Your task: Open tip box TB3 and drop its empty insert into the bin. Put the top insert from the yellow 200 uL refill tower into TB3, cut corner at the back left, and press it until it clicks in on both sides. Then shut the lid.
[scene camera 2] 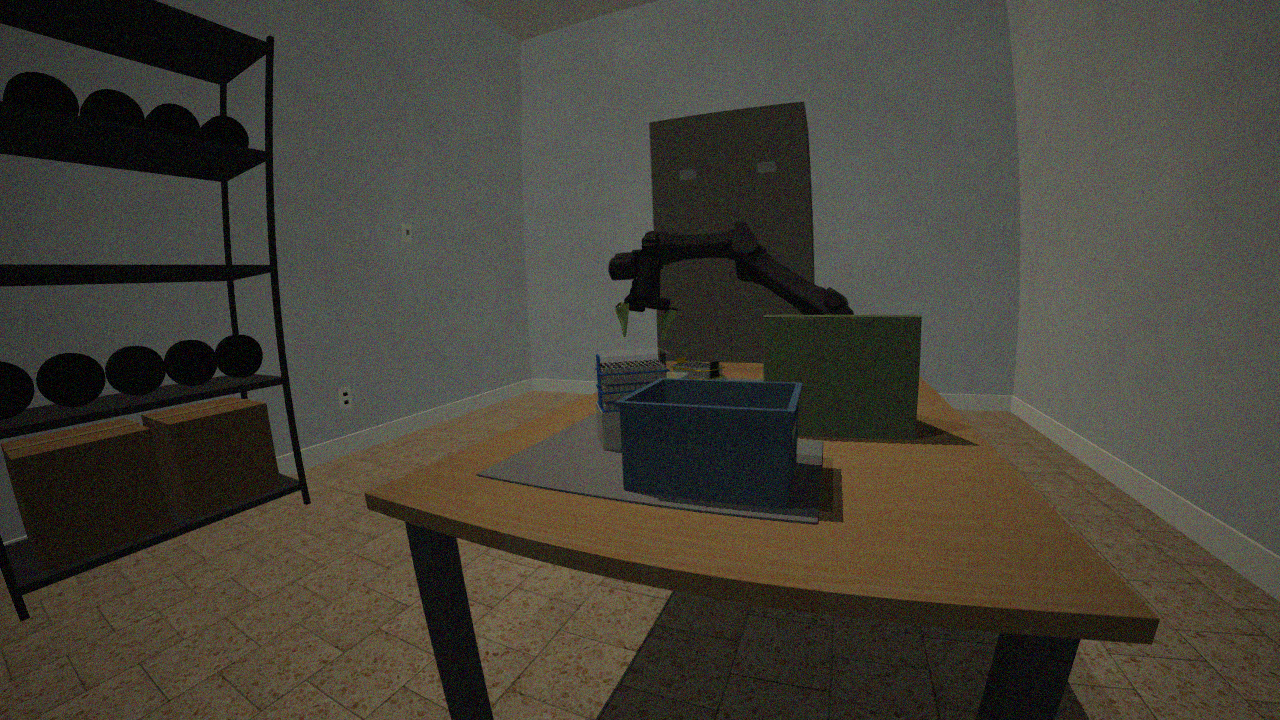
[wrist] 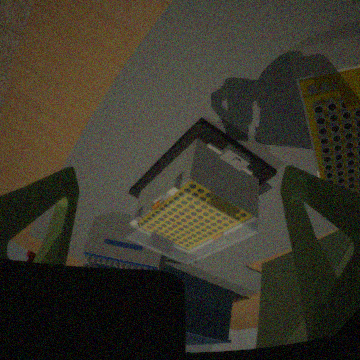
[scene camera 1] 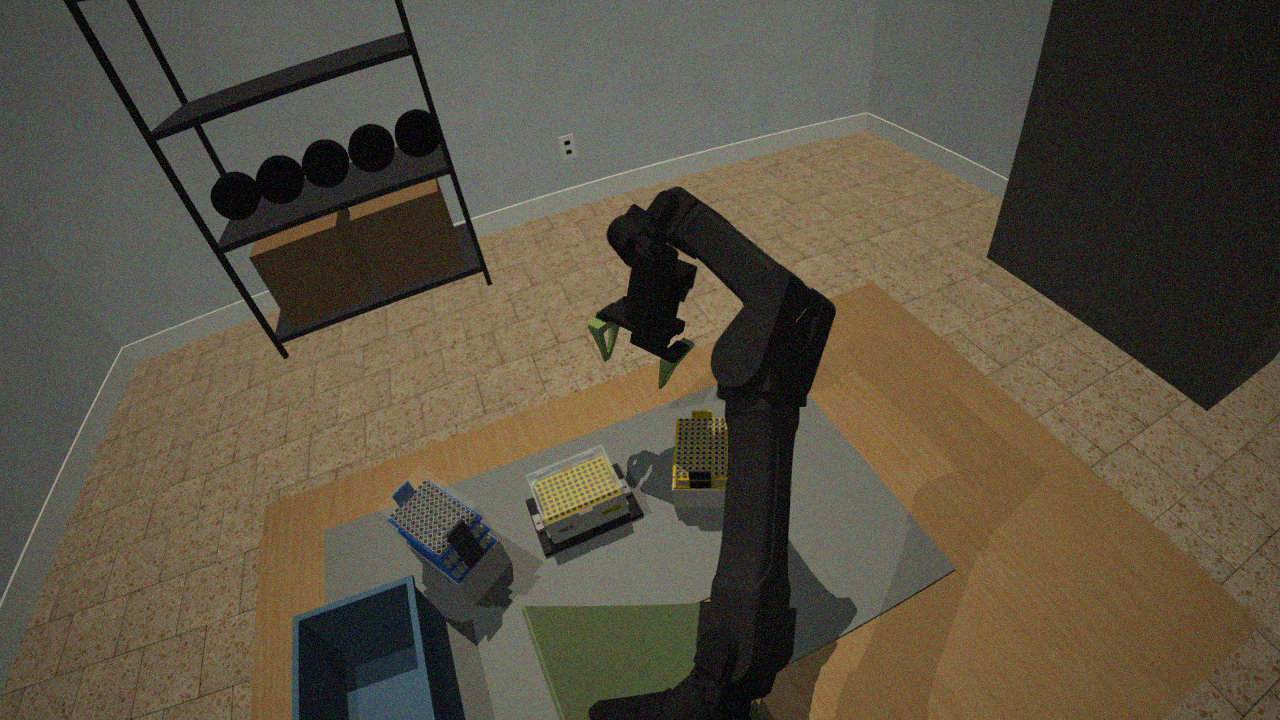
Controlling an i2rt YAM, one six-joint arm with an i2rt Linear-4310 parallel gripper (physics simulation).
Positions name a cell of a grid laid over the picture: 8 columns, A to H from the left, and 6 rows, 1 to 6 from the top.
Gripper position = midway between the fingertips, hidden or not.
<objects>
The gripper shows in scene camera 2 (E3), in the wrist view (D3) and in scene camera 1 (D4).
</objects>
